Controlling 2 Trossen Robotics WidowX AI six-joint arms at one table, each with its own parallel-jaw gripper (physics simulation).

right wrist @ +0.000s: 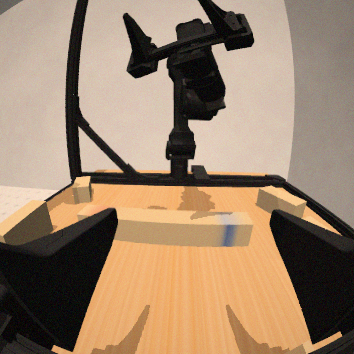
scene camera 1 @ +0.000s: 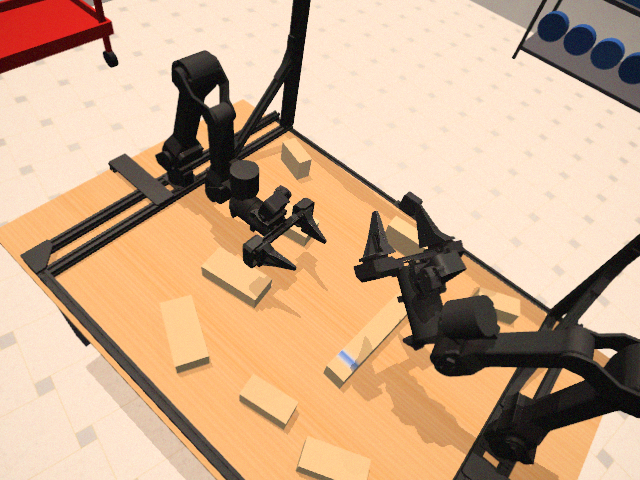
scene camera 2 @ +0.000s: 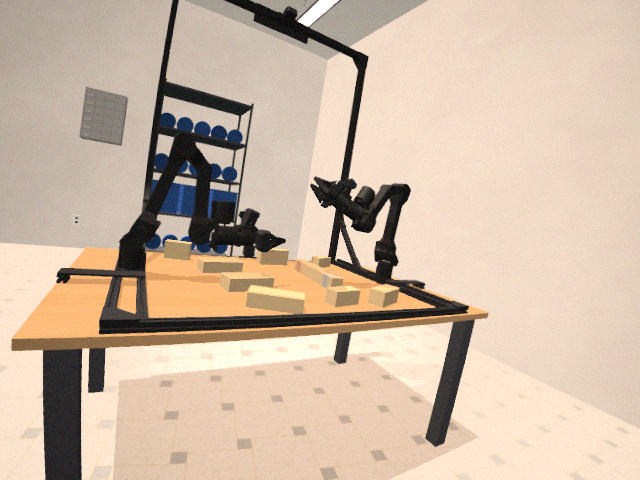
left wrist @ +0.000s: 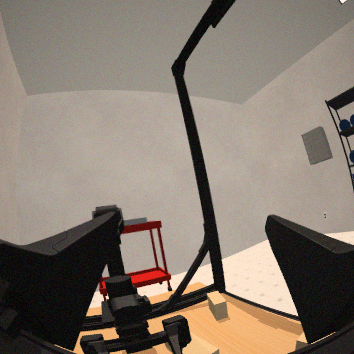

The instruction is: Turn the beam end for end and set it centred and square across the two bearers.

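Seen in the pictures: left gripper, fingertip midpoint: (scene camera 1: 397, 207) (scene camera 2: 312, 181) (left wrist: 194, 222); right gripper, fingertip midpoint: (right wrist: 196, 217) (scene camera 1: 311, 255) (scene camera 2: 279, 238); left arm's base, origin of the base link: (right wrist: 178, 176) (scene camera 1: 501, 443) (scene camera 2: 383, 277); right arm's base, origin of the base link: (scene camera 1: 180, 178) (scene camera 2: 130, 268).
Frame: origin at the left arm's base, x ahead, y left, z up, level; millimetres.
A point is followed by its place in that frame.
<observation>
The long pale beam (scene camera 1: 374, 328) {x 316, y -5, z 25 mm} (scene camera 2: 312, 272) {x 333, y -15, z 9 mm} (right wrist: 170, 227) {x 333, y -9, z 16 mm} lies flat on the table. Its blue band (scene camera 1: 346, 358) {x 319, y 86, z 25 mm} is near the lower-left end in scene camera 1; the left arm hides the other end there. A faint red band shows at the beam's left in the right wrist view. Several pale blocks lie around it; I cannot tell which two are the bearers. My left gripper (scene camera 1: 396, 207) {x 385, y -28, z 330 mm} (scene camera 2: 314, 182) {x 385, y -28, z 330 mm} (left wrist: 194, 222) {x 385, y -28, z 330 mm} is open and empty, raised high and tilted upward. My right gripper (scene camera 1: 310, 255) {x 492, y 13, z 123 mm} (scene camera 2: 283, 240) {x 492, y 13, z 123 mm} (right wrist: 196, 217) {x 492, y 13, z 123 mm} is open and empty, above the table and apart from the beam.
Pale blocks (scene camera 1: 236, 276) {x 604, y 106, z 19 mm} (scene camera 1: 184, 330) {x 584, y 260, z 19 mm} (scene camera 1: 268, 398) {x 376, y 244, z 25 mm} lie left of and below the beam in scene camera 1. Another block (scene camera 1: 295, 155) {x 755, y -243, z 44 mm} stands near the back corner, and one (scene camera 1: 404, 235) {x 404, y -242, z 42 mm} lies behind the left gripper. A black frame (scene camera 2: 248, 322) {x 698, y 380, z -6 mm} edges the table.
</observation>
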